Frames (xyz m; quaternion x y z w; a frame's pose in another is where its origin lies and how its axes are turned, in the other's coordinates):
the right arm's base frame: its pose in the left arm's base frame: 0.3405 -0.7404 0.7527 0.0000 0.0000 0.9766 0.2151
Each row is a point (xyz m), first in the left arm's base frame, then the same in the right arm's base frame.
Working: the left arm's base frame: its pose in the right arm's base frame: 0.6201 -0.5288 -0.7527 0.0000 0.0000 -0.9766 0.2151

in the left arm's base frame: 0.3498 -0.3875 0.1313
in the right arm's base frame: 0.1398 -0.3242 -0.6214
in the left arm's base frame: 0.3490 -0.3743 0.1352
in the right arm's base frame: 0.1461 -0.3358 -0.6175
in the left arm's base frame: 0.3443 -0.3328 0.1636
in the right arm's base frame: 0.1678 -0.3715 -0.5891
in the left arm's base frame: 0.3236 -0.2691 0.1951
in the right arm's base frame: 0.2133 -0.4206 -0.5576
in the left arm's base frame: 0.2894 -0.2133 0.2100
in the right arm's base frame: 0.2678 -0.4569 -0.5427
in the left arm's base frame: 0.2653 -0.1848 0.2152
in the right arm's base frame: 0.3017 -0.4726 -0.5375
